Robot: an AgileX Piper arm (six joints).
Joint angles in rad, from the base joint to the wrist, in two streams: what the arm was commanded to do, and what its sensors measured. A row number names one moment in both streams.
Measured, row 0:
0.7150, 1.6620, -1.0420, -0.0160, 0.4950, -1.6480
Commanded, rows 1 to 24:
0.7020, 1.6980, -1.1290, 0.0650, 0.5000, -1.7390
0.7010, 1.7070, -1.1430, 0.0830, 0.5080, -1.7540
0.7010, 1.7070, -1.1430, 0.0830, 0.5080, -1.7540
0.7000, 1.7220, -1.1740, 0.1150, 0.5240, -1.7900
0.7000, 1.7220, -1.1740, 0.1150, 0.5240, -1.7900
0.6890, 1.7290, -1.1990, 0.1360, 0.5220, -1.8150
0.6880, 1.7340, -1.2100, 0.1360, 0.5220, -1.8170
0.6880, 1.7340, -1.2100, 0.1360, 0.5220, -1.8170
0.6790, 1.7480, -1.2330, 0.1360, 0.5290, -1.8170
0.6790, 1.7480, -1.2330, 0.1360, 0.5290, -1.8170
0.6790, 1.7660, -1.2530, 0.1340, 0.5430, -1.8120
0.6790, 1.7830, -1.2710, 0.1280, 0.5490, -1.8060
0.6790, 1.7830, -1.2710, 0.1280, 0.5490, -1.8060
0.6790, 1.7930, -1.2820, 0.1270, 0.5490, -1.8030
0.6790, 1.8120, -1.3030, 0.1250, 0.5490, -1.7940
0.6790, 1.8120, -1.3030, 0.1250, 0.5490, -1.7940
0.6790, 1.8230, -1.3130, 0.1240, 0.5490, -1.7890
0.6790, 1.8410, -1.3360, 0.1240, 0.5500, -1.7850
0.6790, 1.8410, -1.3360, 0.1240, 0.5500, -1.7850
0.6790, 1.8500, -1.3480, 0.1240, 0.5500, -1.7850
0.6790, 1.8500, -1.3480, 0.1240, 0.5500, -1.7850
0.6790, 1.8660, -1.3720, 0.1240, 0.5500, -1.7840
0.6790, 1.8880, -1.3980, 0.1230, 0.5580, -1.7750
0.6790, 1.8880, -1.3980, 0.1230, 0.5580, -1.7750
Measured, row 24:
0.6820, 1.8800, -1.3510, 0.1120, 0.6030, -1.7830
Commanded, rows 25 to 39:
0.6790, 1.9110, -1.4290, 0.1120, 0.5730, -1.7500
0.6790, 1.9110, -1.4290, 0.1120, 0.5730, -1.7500
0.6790, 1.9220, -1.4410, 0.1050, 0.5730, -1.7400
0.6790, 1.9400, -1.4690, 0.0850, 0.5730, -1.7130
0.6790, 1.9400, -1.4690, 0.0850, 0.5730, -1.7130
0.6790, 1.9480, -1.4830, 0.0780, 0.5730, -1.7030
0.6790, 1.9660, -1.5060, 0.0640, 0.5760, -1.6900
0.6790, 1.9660, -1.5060, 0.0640, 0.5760, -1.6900
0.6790, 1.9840, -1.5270, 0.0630, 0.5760, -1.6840
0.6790, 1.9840, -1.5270, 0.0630, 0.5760, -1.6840
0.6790, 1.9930, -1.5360, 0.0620, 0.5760, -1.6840
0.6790, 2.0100, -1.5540, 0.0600, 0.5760, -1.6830
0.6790, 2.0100, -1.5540, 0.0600, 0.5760, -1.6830
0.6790, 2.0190, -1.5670, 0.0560, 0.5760, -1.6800
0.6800, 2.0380, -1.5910, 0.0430, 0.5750, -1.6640
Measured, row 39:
0.6820, 2.0290, -1.5470, 0.0550, 0.6310, -1.6860
